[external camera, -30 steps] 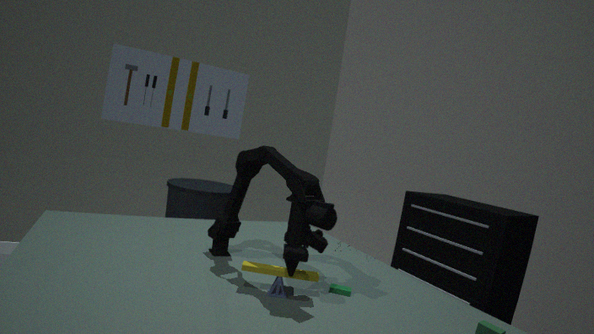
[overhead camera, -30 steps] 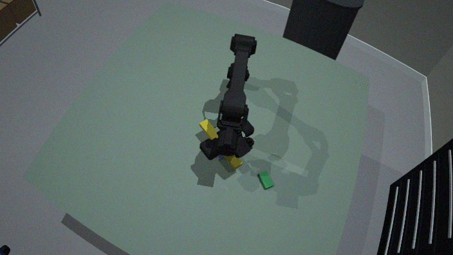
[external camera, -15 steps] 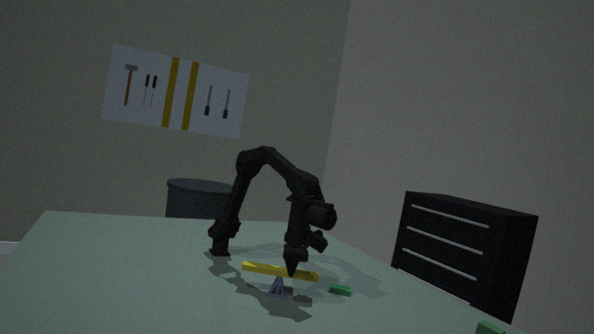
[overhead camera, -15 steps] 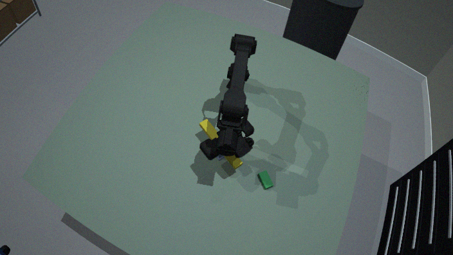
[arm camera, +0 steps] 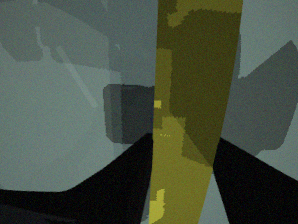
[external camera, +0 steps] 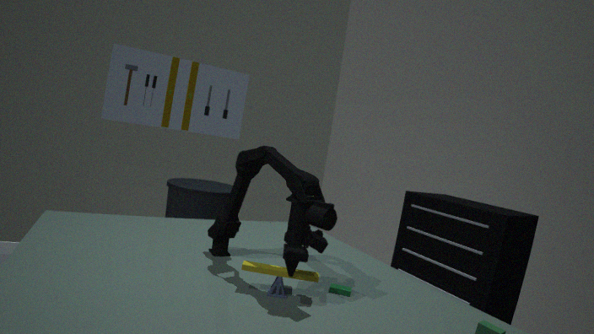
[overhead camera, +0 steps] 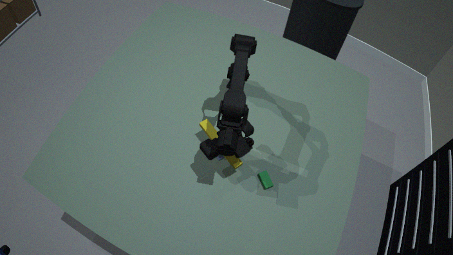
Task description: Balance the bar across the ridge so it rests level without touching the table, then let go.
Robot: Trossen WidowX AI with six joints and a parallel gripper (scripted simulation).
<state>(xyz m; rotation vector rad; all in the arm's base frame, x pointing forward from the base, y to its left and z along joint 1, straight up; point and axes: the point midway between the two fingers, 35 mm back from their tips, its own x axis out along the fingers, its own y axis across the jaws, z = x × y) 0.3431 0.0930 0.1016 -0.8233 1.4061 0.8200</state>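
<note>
The yellow bar lies 3 cm to the right of my gripper tip and 1 cm behind it.
</note>
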